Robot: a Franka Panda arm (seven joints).
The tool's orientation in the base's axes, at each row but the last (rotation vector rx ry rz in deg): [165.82 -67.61 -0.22]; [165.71 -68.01 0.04]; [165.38 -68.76 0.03]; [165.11 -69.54 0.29]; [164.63 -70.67 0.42]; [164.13 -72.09 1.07]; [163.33 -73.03 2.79]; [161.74 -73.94 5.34]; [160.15 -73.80 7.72]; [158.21 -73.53 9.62]
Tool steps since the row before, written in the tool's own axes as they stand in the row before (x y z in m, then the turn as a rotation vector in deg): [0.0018 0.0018 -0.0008 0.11 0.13 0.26]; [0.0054 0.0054 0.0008 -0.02 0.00 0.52]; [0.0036 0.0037 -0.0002 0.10 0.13 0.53]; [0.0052 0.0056 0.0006 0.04 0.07 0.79]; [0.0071 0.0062 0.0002 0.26 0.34 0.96]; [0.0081 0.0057 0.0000 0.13 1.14 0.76]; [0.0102 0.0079 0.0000 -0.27 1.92 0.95]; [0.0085 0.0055 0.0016 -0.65 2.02 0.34]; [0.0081 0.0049 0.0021 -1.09 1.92 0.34]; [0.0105 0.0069 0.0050 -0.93 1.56 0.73]
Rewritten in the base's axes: [0.0000 -0.0025 0.0008 -0.01 -0.17 -0.26]; [0.0000 -0.0076 -0.0007 -0.02 0.01 -0.52]; [-0.0001 -0.0052 0.0003 -0.02 -0.17 -0.53]; [-0.0004 -0.0076 -0.0005 -0.02 -0.09 -0.79]; [0.0004 -0.0094 -0.0001 -0.07 -0.44 -0.95]; [0.0013 -0.0098 0.0002 -0.75 -0.88 -0.75]; [0.0009 -0.0129 0.0004 -1.59 -1.11 -0.95]; [0.0015 -0.0101 -0.0010 -1.94 -0.85 -0.37]; [0.0016 -0.0095 -0.0011 -2.15 -0.45 -0.42]; [0.0017 -0.0130 -0.0032 -1.75 -0.39 -0.79]
